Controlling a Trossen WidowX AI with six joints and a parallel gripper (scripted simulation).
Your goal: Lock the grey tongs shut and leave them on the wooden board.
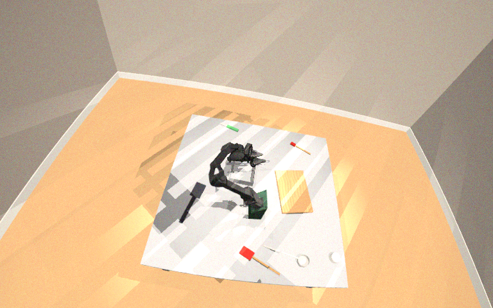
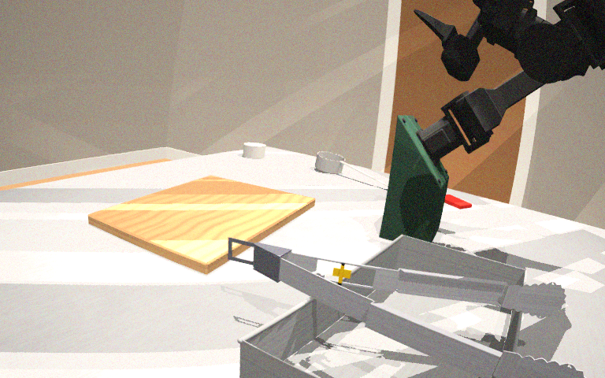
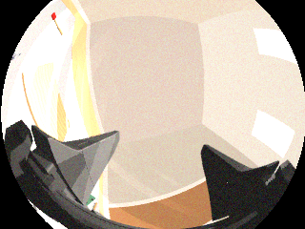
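The grey roasting tin is 36 cm below my gripper tip, 18 cm ahead of it and 7 cm to the left of it. The rest, counted from my gripper tip: red-tipped tool: 43 cm to the right, 43 cm ahead, 38 cm below; then wooden board: 37 cm below, 31 cm to the right, 1 cm behind; then black spatula: 42 cm to the left, 38 cm below, 12 cm behind.
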